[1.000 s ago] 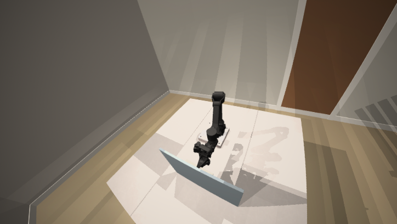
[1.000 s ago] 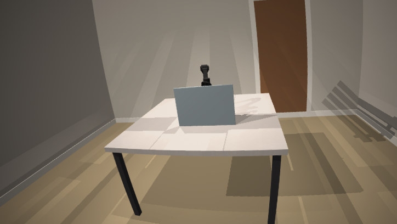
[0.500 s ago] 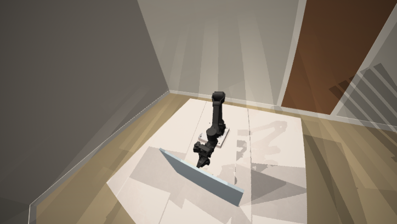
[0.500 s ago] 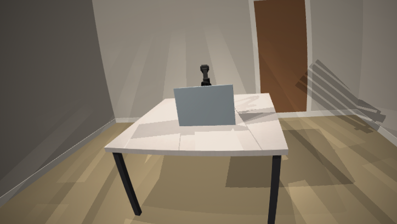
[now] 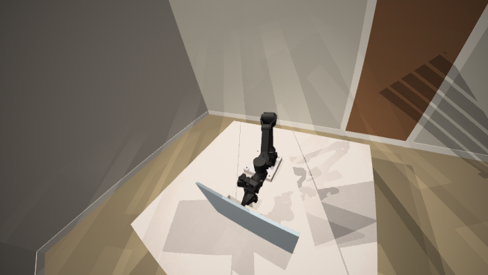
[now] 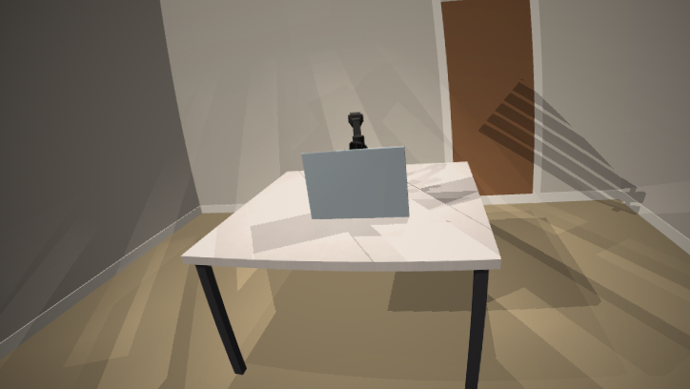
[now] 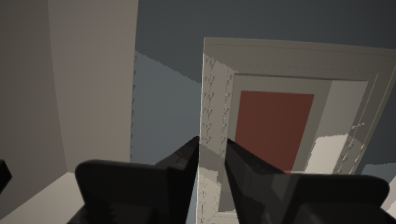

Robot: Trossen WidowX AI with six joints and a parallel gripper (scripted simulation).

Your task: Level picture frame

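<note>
My gripper tip is 50 mm above the picture frame and 10 mm to the left of it. Also, from my gripper tip: wall panel: 80 mm below, 20 mm ahead, 10 mm to the left.
</note>
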